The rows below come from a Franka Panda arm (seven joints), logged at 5 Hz.
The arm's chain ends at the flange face. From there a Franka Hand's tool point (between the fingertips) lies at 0.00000 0.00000 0.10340 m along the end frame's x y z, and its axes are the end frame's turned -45 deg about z.
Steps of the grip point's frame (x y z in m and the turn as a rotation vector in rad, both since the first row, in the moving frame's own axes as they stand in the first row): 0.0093 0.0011 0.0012 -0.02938 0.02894 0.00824; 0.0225 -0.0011 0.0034 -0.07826 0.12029 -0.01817; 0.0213 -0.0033 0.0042 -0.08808 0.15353 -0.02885; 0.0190 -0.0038 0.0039 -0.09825 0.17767 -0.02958; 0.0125 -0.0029 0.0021 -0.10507 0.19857 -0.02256; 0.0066 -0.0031 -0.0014 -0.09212 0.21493 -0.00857
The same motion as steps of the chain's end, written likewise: 0.0031 -0.0058 0.0013 -0.00031 0.04124 0.00824; 0.0007 -0.0135 0.0045 0.02972 0.14040 -0.01817; -0.0048 -0.0124 0.0058 0.04628 0.17084 -0.02885; -0.0092 -0.0101 0.0060 0.05616 0.19510 -0.02958; -0.0151 -0.0039 0.0047 0.06611 0.21471 -0.02256; -0.0197 0.0021 0.0014 0.08684 0.21712 -0.00857
